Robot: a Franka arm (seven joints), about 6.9 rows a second.
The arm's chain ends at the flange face. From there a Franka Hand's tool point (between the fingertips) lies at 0.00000 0.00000 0.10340 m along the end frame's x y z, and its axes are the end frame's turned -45 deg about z.
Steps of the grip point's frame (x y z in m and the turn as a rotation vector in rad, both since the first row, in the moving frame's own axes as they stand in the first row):
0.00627 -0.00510 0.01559 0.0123 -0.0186 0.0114
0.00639 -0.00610 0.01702 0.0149 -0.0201 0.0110
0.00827 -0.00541 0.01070 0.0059 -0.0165 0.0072
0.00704 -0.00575 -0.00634 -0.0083 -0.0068 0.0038
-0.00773 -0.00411 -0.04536 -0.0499 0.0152 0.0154
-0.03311 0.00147 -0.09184 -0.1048 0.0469 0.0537
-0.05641 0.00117 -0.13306 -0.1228 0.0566 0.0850
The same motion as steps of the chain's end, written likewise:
0.00309 -0.00849 0.01562 -0.0045 -0.0218 0.0114
0.00277 -0.00920 0.01705 -0.0037 -0.0247 0.0110
0.00366 -0.01044 0.01072 -0.0075 -0.0158 0.0072
0.00080 -0.01015 -0.00633 -0.0107 0.0011 0.0038
-0.01311 -0.00001 -0.04522 -0.0245 0.0460 0.0154
-0.03332 0.01993 -0.09116 -0.0409 0.1073 0.0537
-0.05192 0.03534 -0.13212 -0.0468 0.1269 0.0850

